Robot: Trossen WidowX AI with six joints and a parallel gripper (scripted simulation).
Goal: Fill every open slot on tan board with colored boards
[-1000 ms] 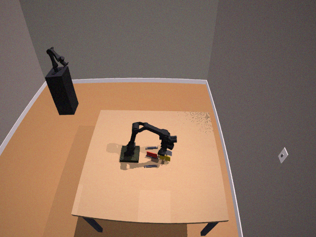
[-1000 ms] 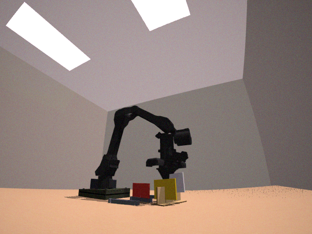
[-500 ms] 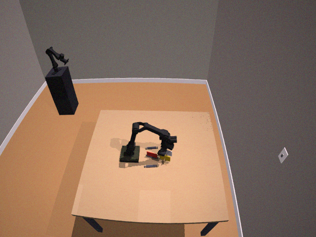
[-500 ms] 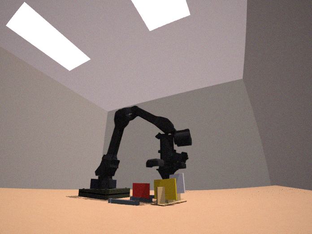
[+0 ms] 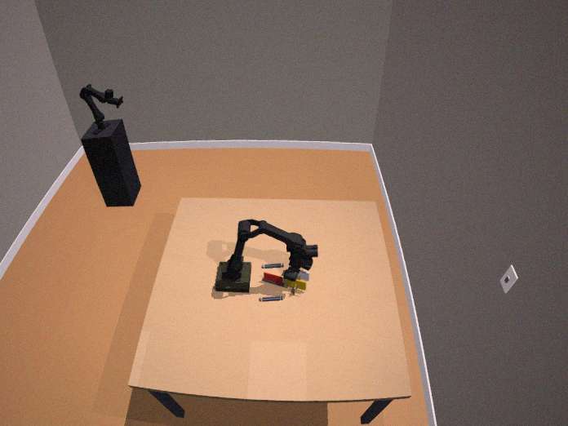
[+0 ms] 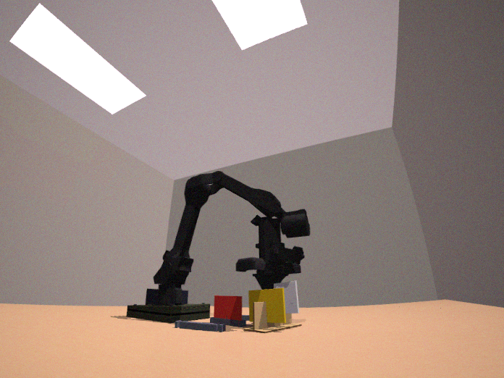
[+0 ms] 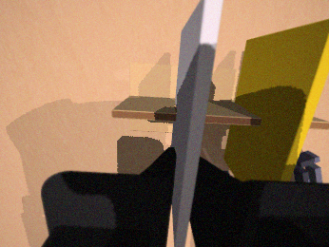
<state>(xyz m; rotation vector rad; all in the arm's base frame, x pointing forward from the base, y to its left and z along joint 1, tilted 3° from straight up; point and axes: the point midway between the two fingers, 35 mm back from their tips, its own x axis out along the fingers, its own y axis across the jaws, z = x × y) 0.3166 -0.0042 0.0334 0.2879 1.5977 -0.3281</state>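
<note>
My gripper tip is now 30 mm to the left of the tan board, 30 mm above it and 10 mm short of it. Also, from my gripper tip: red board: 110 mm behind, 20 mm below, 10 mm to the right; then yellow board: 60 mm to the right, 10 mm below, 10 mm ahead; then grey board: 20 mm ahead, 10 mm to the right.
</note>
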